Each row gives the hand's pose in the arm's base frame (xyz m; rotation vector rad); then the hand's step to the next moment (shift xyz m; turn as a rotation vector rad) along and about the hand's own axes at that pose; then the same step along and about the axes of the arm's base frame.
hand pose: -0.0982 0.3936 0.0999 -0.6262 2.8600 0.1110
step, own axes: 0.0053 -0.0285 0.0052 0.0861 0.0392 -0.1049
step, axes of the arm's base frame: 0.0083 -0.0274 -0.0070 -0.1127 -0.0117 0.0843
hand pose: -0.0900 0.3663 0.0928 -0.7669 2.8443 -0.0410
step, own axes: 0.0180 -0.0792 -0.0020 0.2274 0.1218 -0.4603
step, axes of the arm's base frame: 0.0236 -0.0776 0.0048 -0.3425 -0.0194 0.4010
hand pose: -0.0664 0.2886 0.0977 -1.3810 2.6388 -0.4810
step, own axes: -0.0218 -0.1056 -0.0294 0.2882 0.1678 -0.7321
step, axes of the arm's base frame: 0.0872 -0.0319 0.0622 -0.4822 0.0154 0.6437
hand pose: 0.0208 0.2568 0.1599 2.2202 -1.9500 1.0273
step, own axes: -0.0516 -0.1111 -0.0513 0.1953 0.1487 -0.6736
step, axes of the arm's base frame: 0.0749 0.0917 0.0602 -0.4392 0.0769 0.5614
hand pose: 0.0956 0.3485 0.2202 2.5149 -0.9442 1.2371
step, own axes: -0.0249 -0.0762 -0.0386 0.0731 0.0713 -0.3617
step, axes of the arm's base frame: 0.0107 0.0872 0.0139 -0.2449 0.0627 0.2781
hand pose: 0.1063 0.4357 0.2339 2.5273 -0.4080 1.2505
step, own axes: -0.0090 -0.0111 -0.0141 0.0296 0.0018 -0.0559
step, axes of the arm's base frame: -0.0112 0.0166 -0.0005 -0.0237 0.0159 0.0565
